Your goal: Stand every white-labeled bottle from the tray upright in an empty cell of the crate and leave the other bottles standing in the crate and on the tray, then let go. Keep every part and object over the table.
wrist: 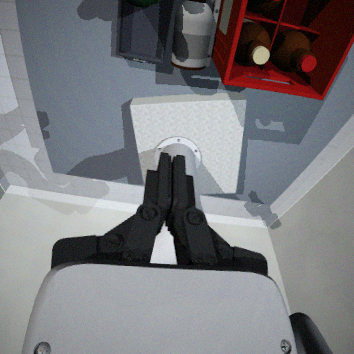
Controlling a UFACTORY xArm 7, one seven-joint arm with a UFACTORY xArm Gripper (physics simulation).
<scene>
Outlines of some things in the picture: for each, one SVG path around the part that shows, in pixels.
My gripper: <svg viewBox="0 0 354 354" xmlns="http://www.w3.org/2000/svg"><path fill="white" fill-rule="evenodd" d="M282 294L276 282L267 274L266 258L259 252L238 246L230 246L207 224L204 213L195 207L193 176L186 174L185 156L176 154L176 156L172 157L171 161L171 155L168 155L166 152L160 152L157 169L146 170L143 201L133 215L103 235L64 237L55 241L52 246L50 270L43 278L35 297L21 354L297 354ZM163 222L167 226L167 231L173 236L177 264L150 263L155 236L160 232Z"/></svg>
A red-capped bottle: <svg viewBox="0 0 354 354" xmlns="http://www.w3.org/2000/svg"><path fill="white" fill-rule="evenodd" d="M278 24L268 60L278 69L285 72L295 72L298 70L307 72L312 70L316 65L316 59L312 53L312 45L309 38L300 31Z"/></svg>
</scene>
